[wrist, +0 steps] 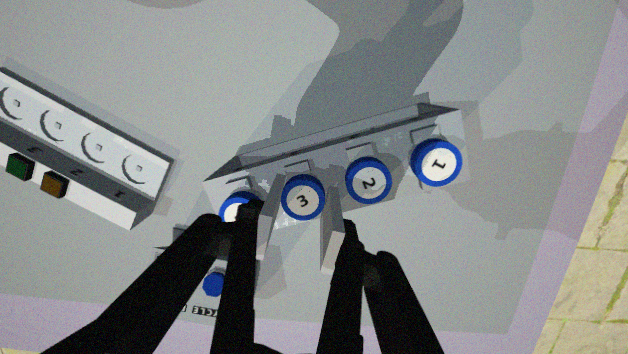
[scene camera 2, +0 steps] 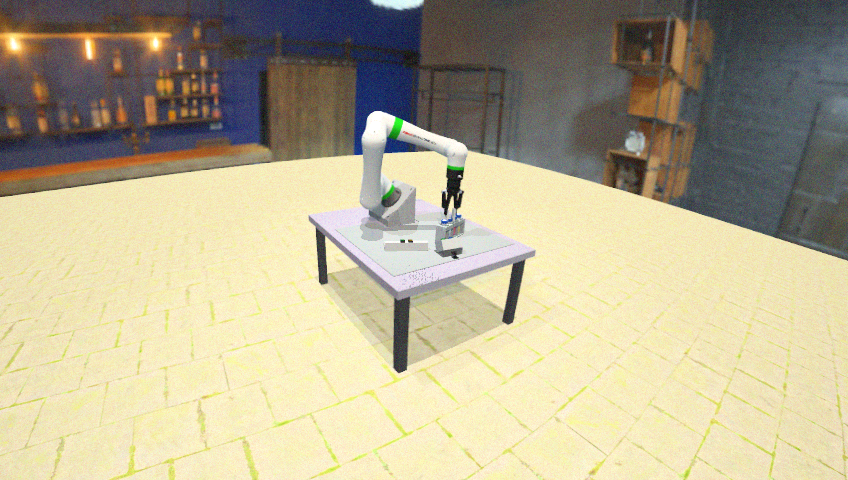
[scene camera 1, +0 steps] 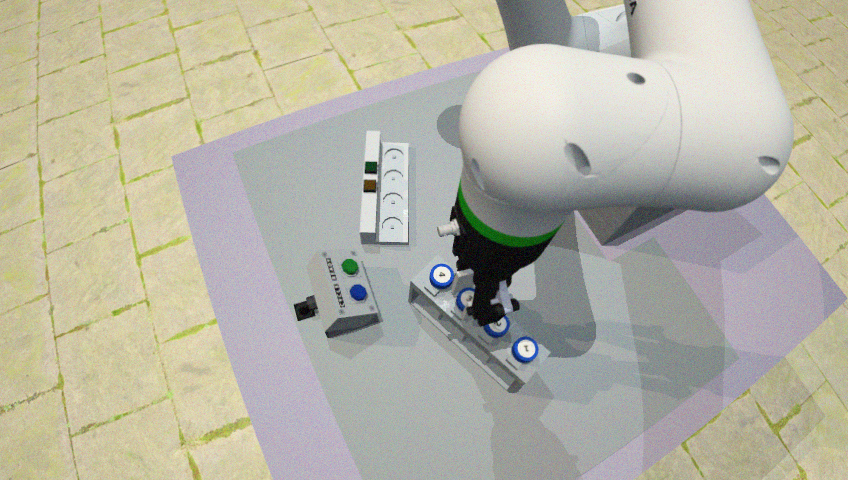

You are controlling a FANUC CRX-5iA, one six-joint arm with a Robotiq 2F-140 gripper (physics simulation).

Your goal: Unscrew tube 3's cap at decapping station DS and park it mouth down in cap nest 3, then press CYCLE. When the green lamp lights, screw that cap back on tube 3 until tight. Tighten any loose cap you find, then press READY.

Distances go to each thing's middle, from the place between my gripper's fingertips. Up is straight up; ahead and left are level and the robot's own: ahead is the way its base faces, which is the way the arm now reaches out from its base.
Labels:
The cap 3 (wrist: pixel 303 197) lies 10 mm above my hand. The rest, counted from my hand: cap 2 (wrist: pixel 368 181): 50 mm to the left, 20 mm behind, 10 mm above; grey button box (scene camera 1: pixel 340 313): 180 mm ahead, 100 mm to the right, 70 mm below; cap 1 (wrist: pixel 436 162): 90 mm to the left, 50 mm behind, 10 mm above.

